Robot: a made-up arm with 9 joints.
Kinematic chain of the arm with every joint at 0, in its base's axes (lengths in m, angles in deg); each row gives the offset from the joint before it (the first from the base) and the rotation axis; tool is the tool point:
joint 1: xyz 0 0 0.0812 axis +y
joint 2: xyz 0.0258 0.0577 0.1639 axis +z
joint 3: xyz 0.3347 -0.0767 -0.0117 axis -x
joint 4: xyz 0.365 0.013 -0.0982 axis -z
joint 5: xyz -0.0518 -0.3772 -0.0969 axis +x
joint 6: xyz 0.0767 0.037 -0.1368 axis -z
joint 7: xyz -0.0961 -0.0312 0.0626 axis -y
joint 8: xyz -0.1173 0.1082 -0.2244 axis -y
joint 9: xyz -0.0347 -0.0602 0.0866 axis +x
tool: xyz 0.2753 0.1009 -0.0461
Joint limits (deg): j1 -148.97..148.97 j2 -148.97..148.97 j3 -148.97..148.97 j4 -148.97..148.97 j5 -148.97..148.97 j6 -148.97..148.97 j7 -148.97..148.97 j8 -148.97..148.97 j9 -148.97..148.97
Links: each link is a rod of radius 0.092 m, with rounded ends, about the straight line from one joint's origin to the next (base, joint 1, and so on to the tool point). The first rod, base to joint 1, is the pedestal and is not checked.
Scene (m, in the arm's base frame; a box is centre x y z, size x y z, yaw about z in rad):
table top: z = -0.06
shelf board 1: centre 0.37 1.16 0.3 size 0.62 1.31 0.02 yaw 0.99
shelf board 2: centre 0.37 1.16 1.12 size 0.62 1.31 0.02 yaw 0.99
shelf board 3: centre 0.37 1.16 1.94 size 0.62 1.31 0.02 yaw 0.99
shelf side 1: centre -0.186 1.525 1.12 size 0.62 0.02 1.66 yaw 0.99
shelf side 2: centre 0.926 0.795 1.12 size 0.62 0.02 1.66 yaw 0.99
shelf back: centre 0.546 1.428 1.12 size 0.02 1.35 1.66 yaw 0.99
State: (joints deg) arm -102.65 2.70 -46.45 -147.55 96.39 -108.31 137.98 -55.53 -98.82
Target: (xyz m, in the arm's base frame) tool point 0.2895 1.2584 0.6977
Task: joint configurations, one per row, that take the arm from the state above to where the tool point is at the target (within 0.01 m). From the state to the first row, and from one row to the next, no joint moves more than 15 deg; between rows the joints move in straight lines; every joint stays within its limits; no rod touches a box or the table.
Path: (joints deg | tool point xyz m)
1: -97.55 16.27 -41.63 -138.77 103.73 -104.61 142.54 -58.81 -92.68 | -0.6021 0.7273 1.0321
2: -92.44 29.84 -36.82 -130.00 111.07 -100.91 147.10 -62.08 -86.53 | -0.3936 1.0048 0.9766
3: -80.31 35.29 -32.07 -126.90 115.01 -104.92 147.72 -61.00 -89.29 | -0.1264 1.1082 0.9529
4: -68.18 40.74 -27.32 -123.81 118.96 -108.93 148.35 -59.91 -92.04 | 0.1080 1.1927 0.8535
5: -56.05 46.19 -22.57 -120.71 122.90 -112.94 148.97 -58.82 -94.80 | 0.2894 1.2584 0.6976

